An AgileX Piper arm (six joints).
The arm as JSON. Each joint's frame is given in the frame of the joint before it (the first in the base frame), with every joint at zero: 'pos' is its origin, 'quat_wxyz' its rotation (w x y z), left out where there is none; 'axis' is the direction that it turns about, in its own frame. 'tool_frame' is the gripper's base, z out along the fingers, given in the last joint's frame.
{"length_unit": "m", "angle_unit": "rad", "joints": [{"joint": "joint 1", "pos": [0.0, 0.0, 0.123], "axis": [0.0, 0.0, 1.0]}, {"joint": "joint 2", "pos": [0.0, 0.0, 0.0], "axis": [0.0, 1.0, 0.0]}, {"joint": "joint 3", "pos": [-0.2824, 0.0, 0.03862], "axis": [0.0, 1.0, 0.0]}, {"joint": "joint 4", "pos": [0.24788, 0.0, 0.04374], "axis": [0.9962, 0.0, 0.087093]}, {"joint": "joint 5", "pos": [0.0, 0.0, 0.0], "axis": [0.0, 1.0, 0.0]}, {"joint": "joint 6", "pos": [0.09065, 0.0, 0.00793], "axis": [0.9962, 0.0, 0.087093]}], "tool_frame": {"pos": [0.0, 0.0, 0.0], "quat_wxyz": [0.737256, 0.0, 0.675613, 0.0]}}
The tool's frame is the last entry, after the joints.
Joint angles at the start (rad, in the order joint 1, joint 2, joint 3, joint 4, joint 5, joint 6):
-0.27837, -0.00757, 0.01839, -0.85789, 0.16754, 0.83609
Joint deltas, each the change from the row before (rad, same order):
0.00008, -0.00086, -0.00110, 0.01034, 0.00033, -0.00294
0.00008, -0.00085, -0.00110, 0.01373, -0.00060, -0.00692
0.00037, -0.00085, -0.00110, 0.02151, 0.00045, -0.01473
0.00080, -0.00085, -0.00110, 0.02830, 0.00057, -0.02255
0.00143, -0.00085, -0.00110, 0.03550, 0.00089, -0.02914
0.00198, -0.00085, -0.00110, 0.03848, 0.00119, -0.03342
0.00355, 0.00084, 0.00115, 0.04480, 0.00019, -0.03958
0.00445, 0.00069, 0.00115, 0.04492, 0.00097, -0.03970
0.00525, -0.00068, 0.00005, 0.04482, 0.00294, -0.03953
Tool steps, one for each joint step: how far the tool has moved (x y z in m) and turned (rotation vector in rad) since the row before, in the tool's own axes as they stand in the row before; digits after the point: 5 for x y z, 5 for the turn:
-0.00028, 0.00007, -0.00012, -0.00097, -0.00044, 0.00750
-0.00030, 0.00017, -0.00012, -0.00206, -0.00065, 0.00686
-0.00015, 0.00020, -0.00012, -0.00250, 0.00099, 0.00671
-0.00007, 0.00030, -0.00012, -0.00370, 0.00186, 0.00556
0.00002, 0.00040, -0.00012, -0.00510, 0.00288, 0.00603
0.00007, 0.00047, -0.00012, -0.00600, 0.00337, 0.00465
0.00090, 0.00072, 0.00013, -0.00915, 0.00713, 0.00420
0.00093, 0.00074, 0.00013, -0.00979, 0.00744, 0.00415
0.00062, 0.00070, -0.00004, -0.00978, 0.00644, 0.00437

